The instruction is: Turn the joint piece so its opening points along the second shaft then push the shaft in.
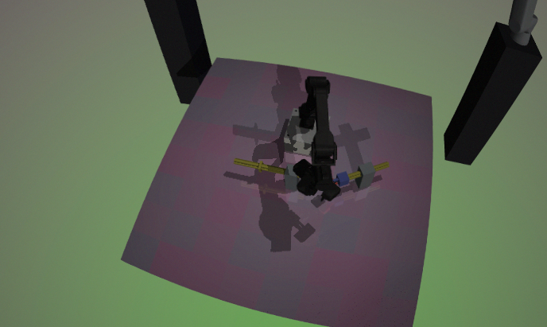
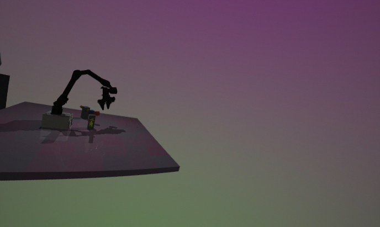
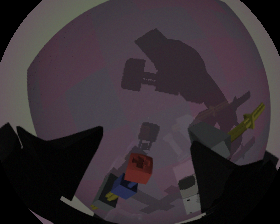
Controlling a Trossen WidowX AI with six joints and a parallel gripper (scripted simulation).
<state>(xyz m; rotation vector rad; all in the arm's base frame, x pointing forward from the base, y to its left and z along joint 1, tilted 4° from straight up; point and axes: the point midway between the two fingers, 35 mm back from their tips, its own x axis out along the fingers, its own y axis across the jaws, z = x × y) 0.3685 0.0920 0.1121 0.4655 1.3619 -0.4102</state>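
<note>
The joint piece lies 80 mm behind my gripper tip, 50 mm to the left of it and 60 mm below it.
</note>
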